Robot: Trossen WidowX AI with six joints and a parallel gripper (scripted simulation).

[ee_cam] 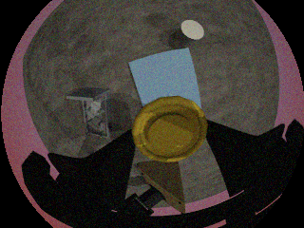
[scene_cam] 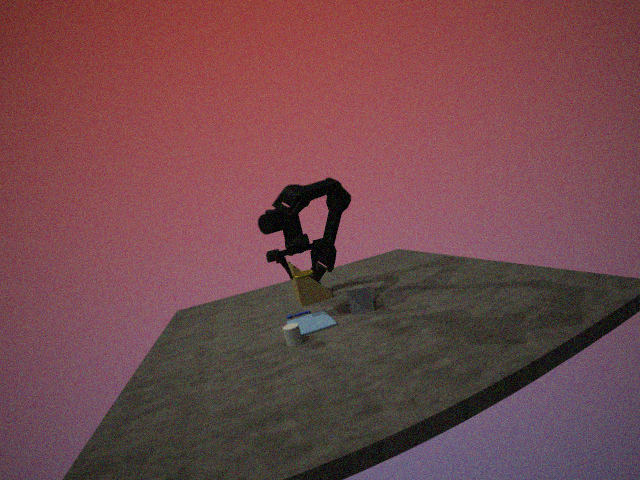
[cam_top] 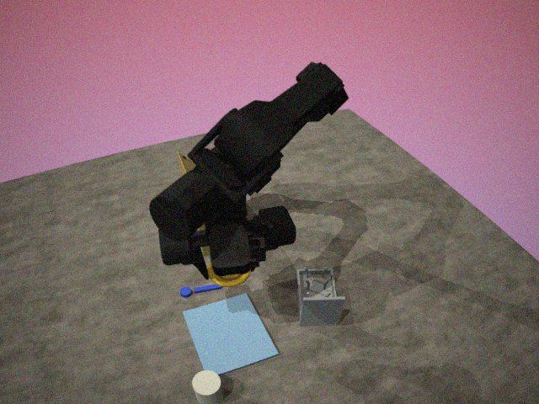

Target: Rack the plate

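Right now the grey dish rack is 17 cm to the left of my gripper tip and 12 cm below it. Also, from my gripper tip: blue spoon: 11 cm behind, 4 cm to the right, 14 cm below; yellow plate: 1 cm above; light blue mat: 1 cm ahead, 2 cm to the right, 14 cm below.
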